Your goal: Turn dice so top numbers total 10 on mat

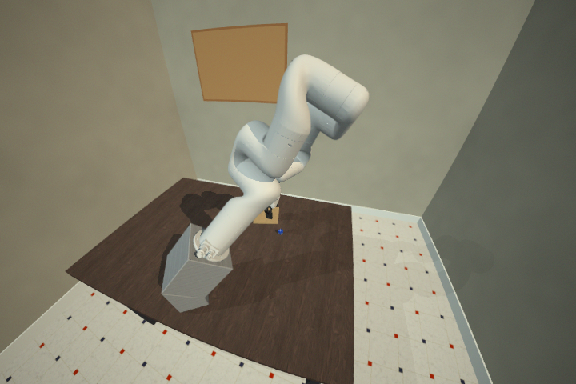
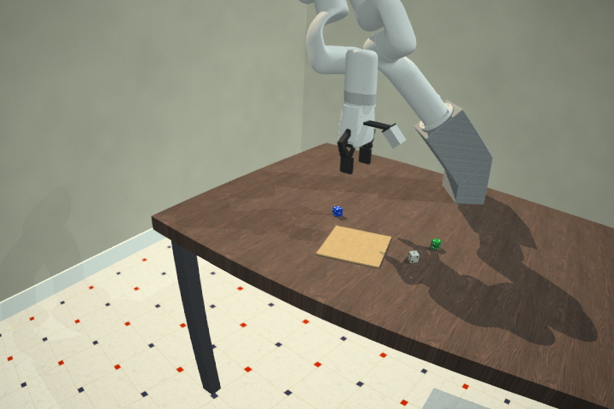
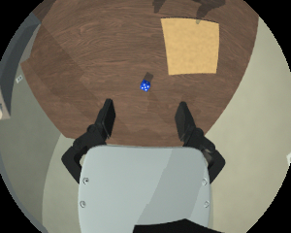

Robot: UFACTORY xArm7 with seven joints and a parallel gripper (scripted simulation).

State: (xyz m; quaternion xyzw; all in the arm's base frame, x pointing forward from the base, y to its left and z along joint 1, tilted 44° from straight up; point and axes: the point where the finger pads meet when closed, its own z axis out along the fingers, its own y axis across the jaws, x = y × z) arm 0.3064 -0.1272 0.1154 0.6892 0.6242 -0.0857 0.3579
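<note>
Right now my hand is 14 cm above the blue die, 4 cm to the left of it and 1 cm past it. From my hand the other things lie so: green die: 23 cm to the left, 14 cm below, 5 cm ahead; then tan mat: 15 cm below, 12 cm ahead, 5 cm to the left; then white die: 19 cm to the left, 14 cm below, 13 cm ahead.
</note>
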